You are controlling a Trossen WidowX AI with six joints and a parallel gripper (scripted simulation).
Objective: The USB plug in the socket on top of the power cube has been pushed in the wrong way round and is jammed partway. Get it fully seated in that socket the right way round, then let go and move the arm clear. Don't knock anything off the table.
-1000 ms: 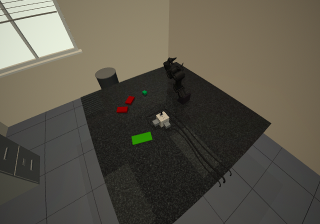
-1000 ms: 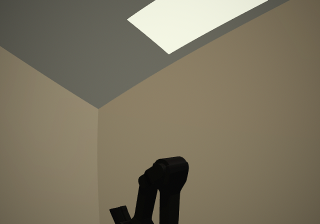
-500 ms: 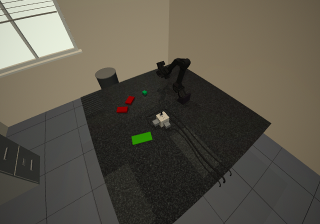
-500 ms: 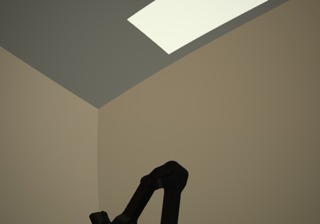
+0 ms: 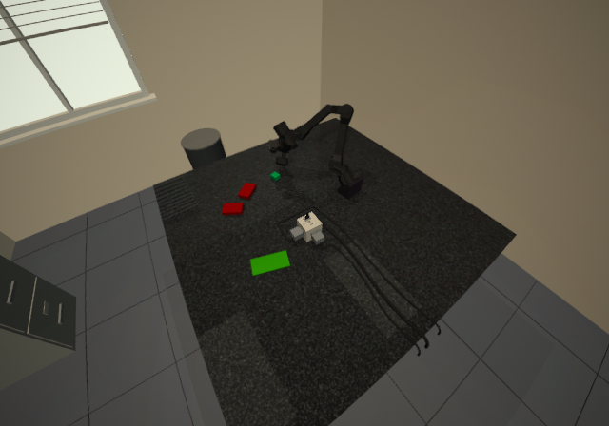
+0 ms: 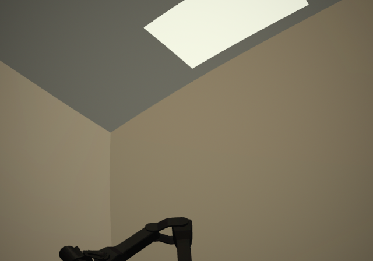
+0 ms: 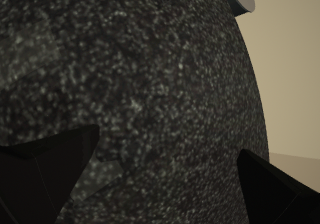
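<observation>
My gripper tip is 150 mm short of the dark USB plug, 500 mm to the right of it and 40 mm below it. Round my gripper tip: green cube 100 mm ahead, 120 mm to the left, 40 mm below; then green flat pad 370 mm ahead, 550 mm to the left, 40 mm below.
</observation>
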